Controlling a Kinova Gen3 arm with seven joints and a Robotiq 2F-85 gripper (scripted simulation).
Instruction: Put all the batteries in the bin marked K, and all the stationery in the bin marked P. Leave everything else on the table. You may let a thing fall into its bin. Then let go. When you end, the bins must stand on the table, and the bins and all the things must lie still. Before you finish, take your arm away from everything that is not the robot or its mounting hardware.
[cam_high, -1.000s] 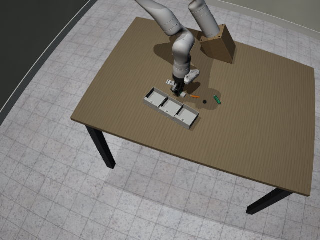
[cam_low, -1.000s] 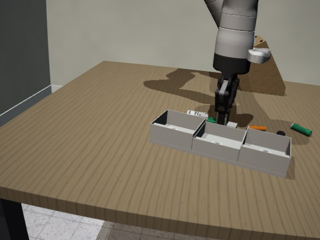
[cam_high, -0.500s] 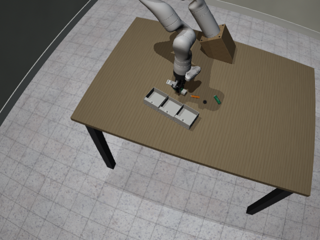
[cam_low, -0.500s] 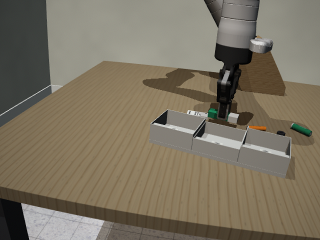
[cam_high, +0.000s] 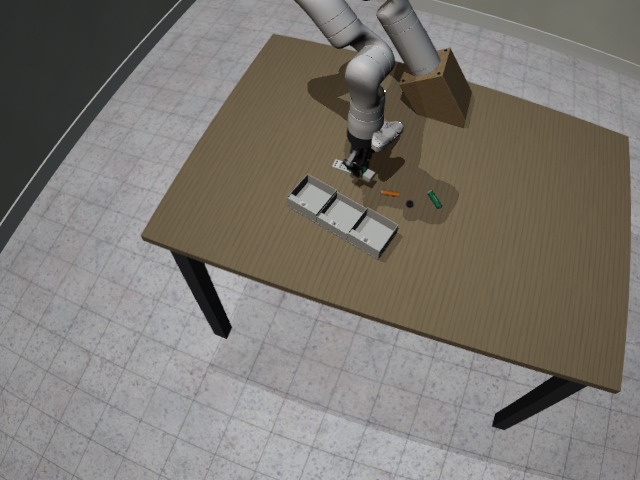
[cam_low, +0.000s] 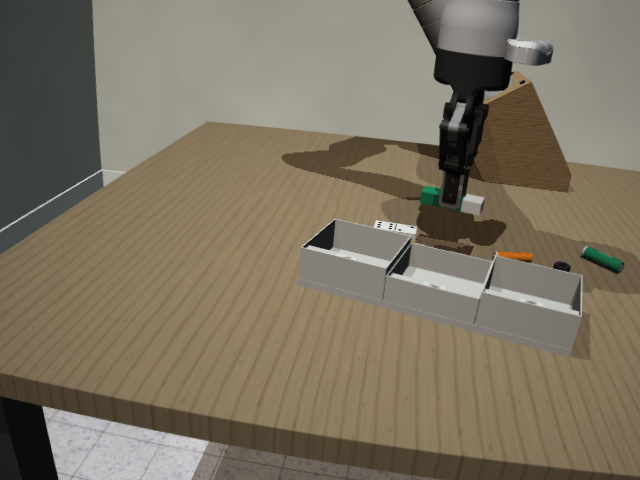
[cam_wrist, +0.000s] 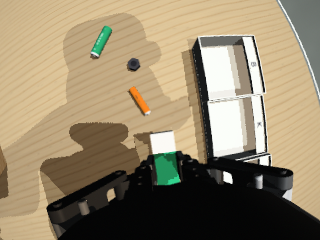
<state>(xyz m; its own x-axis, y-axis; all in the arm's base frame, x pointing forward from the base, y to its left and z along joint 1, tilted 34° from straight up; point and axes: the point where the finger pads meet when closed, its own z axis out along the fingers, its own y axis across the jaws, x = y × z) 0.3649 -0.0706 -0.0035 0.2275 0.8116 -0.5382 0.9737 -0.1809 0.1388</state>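
My gripper is now 3 cm past the green battery, 19 cm to the right of it and 7 cm above it. The rest, counted from my hand: eraser: 1 cm to the left, 2 cm below; white domino: 4 cm behind, 6 cm to the right, 7 cm below; orange battery: 1 cm behind, 8 cm to the left, 7 cm below.
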